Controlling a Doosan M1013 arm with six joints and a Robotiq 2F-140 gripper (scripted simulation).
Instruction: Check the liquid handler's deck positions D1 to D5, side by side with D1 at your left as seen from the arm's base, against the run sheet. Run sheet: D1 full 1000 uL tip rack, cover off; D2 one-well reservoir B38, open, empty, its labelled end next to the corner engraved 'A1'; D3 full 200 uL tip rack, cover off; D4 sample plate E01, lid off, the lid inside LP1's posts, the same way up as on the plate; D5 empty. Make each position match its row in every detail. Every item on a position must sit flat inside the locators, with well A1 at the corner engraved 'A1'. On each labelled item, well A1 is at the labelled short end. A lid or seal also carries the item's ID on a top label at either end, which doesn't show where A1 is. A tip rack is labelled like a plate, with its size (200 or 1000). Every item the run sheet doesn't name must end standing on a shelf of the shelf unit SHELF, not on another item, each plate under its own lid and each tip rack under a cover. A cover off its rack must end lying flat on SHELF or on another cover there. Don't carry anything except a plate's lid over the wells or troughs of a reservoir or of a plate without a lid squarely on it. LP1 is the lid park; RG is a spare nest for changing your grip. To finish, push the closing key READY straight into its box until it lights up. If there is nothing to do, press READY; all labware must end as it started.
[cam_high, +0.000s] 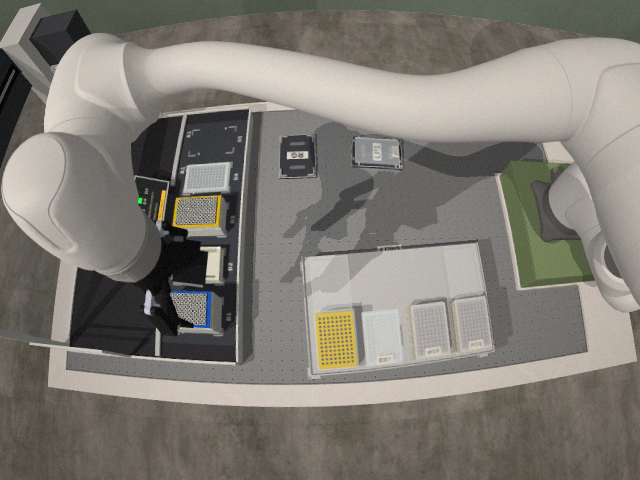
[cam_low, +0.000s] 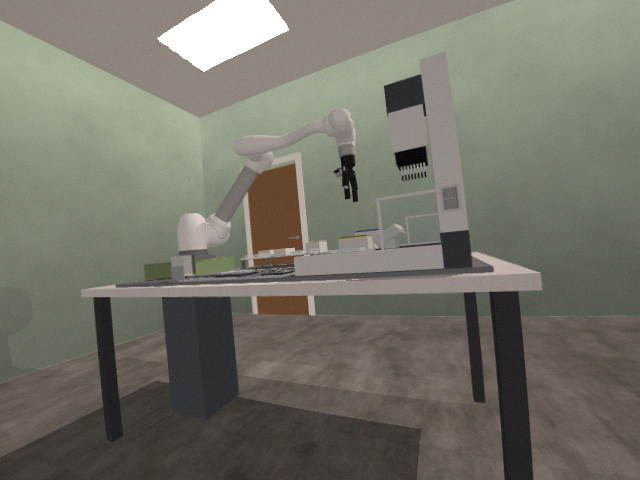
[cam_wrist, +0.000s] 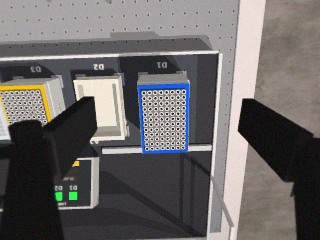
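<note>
The blue-rimmed tip rack is 22 cm below my hand and 6 cm ahead of it. Round my hand: yellow-rimmed tip rack 24 cm to the right, 24 cm below, 8 cm ahead; then clear lid 37 cm behind, 26 cm below, 5 cm to the left; then cream one-well reservoir 27 cm below, 12 cm to the right, 7 cm ahead.
</note>
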